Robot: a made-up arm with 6 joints.
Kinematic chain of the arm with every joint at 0, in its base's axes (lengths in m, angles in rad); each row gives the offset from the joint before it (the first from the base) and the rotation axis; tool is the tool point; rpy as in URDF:
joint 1: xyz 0 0 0.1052 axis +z
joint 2: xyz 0 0 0 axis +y
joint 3: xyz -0.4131 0 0.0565 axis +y
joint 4: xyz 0.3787 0 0.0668 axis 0.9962 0 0.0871
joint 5: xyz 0 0 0 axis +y
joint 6: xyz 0.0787 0 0.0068 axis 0.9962 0 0.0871
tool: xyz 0 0 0 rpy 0 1.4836 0
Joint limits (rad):
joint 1: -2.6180..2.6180
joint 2: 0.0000..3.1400
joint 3: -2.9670..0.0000
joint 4: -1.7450..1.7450
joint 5: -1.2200..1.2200
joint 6: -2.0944..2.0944
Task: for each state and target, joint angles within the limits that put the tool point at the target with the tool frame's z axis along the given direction. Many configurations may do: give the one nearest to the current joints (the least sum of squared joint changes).
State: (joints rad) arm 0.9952 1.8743 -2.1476 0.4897 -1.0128 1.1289
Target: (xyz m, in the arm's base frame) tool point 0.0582 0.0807 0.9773 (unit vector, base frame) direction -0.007 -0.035 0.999
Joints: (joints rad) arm 0.9574 1.4983 -2.6966 0.0462 -0.3182 1.1289
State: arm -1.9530 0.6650 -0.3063 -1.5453 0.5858 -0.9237
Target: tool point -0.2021 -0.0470 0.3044 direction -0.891 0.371 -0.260
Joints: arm -2.6160 0.9224 -0.3649 -1.6139 0.8773 -0.9237
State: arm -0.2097 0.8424 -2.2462 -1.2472 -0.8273 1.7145
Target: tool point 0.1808 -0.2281 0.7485 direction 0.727 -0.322 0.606
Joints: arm -1.0238 1.1997 -1.5418 -1.0189 -0.5617 1.7145
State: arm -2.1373 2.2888 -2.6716 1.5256 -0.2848 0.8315
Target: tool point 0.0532 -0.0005 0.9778 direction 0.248 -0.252 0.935
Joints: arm -2.6158 1.4509 -2.9656 1.7410 0.3550 0.8315
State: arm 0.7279 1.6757 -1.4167 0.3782 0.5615 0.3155
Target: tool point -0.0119 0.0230 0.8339 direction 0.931 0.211 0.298
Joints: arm -0.0738 0.8533 -1.8675 0.3897 0.8248 0.3155
